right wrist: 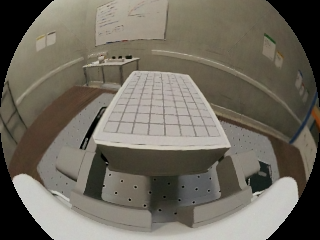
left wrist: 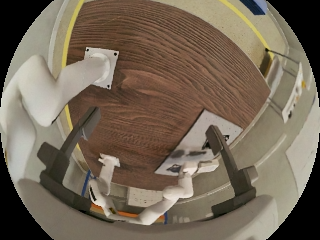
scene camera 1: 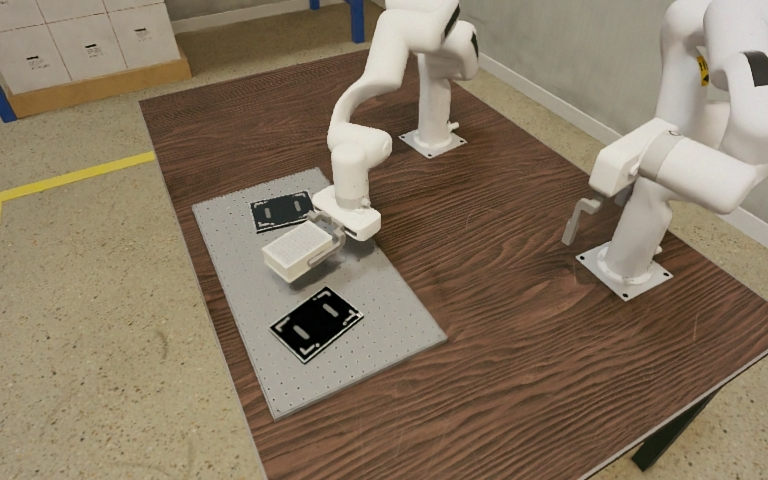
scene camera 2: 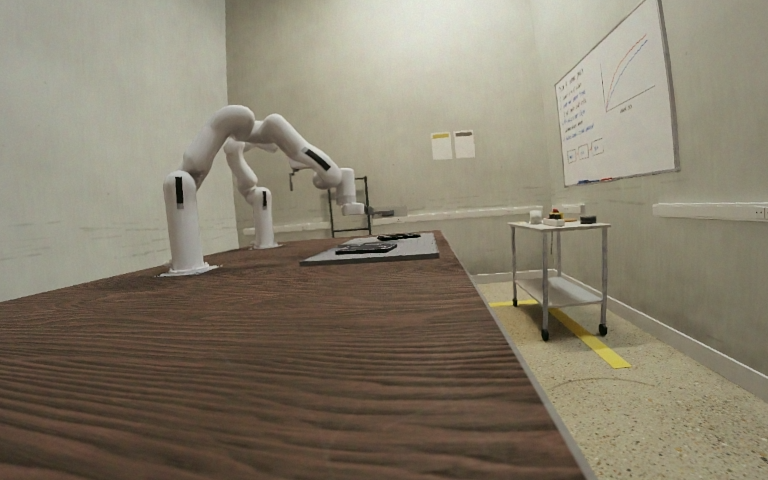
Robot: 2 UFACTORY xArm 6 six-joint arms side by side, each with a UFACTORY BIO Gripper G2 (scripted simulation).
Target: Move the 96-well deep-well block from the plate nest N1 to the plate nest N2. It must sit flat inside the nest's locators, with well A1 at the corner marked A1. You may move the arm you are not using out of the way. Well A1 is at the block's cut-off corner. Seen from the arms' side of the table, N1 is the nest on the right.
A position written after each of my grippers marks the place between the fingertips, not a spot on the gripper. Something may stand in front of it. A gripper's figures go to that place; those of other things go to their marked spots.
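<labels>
Left gripper [scene camera 1: 594, 221] of mine: 0.94 m from the lens. My right gripper [scene camera 1: 294, 254]: 1.05 m from the lens. White deep-well block [scene camera 1: 288, 255]: 1.02 m from the lens.
</labels>
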